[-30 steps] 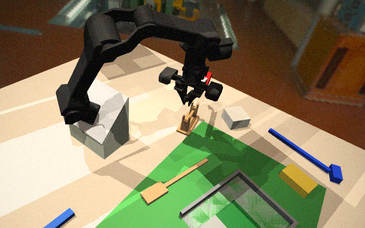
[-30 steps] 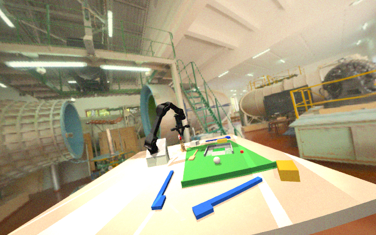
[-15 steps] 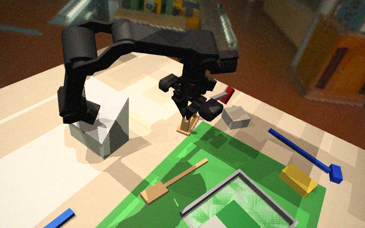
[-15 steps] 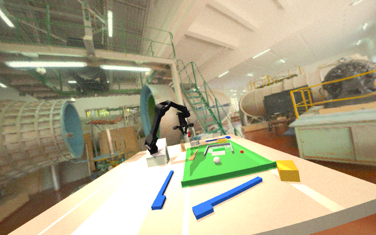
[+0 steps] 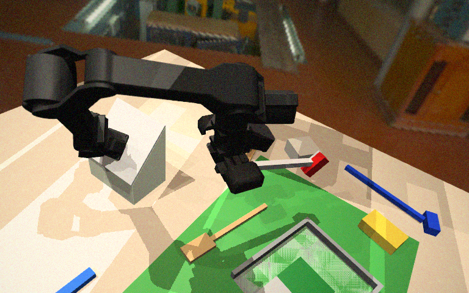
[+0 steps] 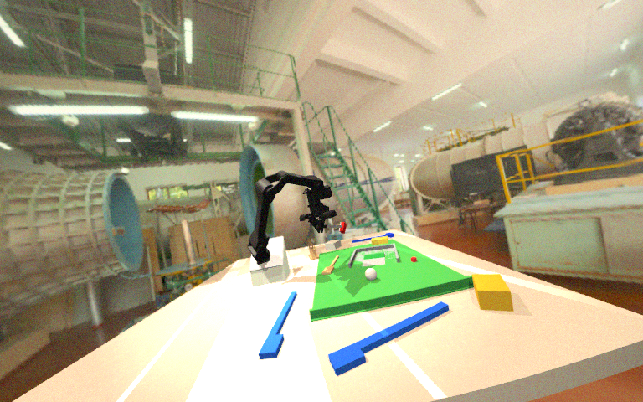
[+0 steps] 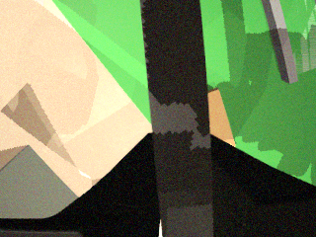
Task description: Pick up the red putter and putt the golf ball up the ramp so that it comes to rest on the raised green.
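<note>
Right now my gripper tip is 10 cm to the right of the putter and 8 cm short of it. From my gripper tip the other things lie so: white golf ball (27 cm to the right, 15 cm below, 13 cm ahead); then tan stand (25 cm to the left, 14 cm below, 6 cm behind); then green mat (18 cm ahead, 17 cm below, 9 cm to the right).
</note>
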